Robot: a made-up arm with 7 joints. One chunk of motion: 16 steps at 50 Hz.
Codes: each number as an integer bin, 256 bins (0 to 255) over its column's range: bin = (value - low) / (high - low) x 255, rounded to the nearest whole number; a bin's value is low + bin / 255 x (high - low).
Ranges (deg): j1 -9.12..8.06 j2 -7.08..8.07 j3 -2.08..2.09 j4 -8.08..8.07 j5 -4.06..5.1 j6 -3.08..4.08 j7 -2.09..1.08
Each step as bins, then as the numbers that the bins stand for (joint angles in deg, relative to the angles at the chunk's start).
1 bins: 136 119 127 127 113 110 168
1 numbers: 0.04 -0.01 0.00 -0.04 0.00 0.01 0.00
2 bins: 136 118 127 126 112 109 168
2 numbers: 0.04 -0.07 0.00 -0.10 -0.04 -0.02 0.00
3 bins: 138 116 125 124 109 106 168
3 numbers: 0.18 -0.19 -0.04 -0.23 -0.14 -0.10 0.00
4 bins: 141 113 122 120 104 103 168
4 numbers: 0.38 -0.37 -0.08 -0.48 -0.32 -0.19 0.00
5 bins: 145 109 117 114 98 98 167
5 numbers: 0.65 -0.60 -0.17 -0.86 -0.54 -0.33 -0.01
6 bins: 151 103 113 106 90 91 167
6 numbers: 1.05 -0.96 -0.23 -1.37 -0.83 -0.52 -0.01
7 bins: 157 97 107 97 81 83 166
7 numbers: 1.46 -1.32 -0.33 -1.94 -1.15 -0.75 -0.03
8 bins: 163 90 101 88 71 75 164
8 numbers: 1.86 -1.73 -0.43 -2.51 -1.51 -0.97 -0.05
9 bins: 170 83 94 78 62 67 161
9 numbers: 2.33 -2.15 -0.54 -3.14 -1.83 -1.20 -0.09
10 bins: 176 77 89 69 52 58 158
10 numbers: 2.74 -2.51 -0.62 -3.71 -2.19 -1.45 -0.13
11 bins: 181 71 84 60 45 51 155
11 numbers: 3.07 -2.86 -0.71 -4.28 -2.44 -1.65 -0.16
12 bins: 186 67 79 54 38 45 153
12 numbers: 3.41 -3.10 -0.79 -4.66 -2.69 -1.82 -0.19
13 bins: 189 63 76 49 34 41 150
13 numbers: 3.61 -3.34 -0.84 -4.98 -2.84 -1.93 -0.23
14 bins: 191 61 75 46 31 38 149
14 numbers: 3.75 -3.46 -0.85 -5.17 -2.95 -2.01 -0.24
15 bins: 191 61 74 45 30 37 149
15 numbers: 3.75 -3.46 -0.87 -5.23 -2.98 -2.04 -0.24
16 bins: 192 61 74 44 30 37 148
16 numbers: 3.82 -3.46 -0.87 -5.29 -2.98 -2.04 -0.25
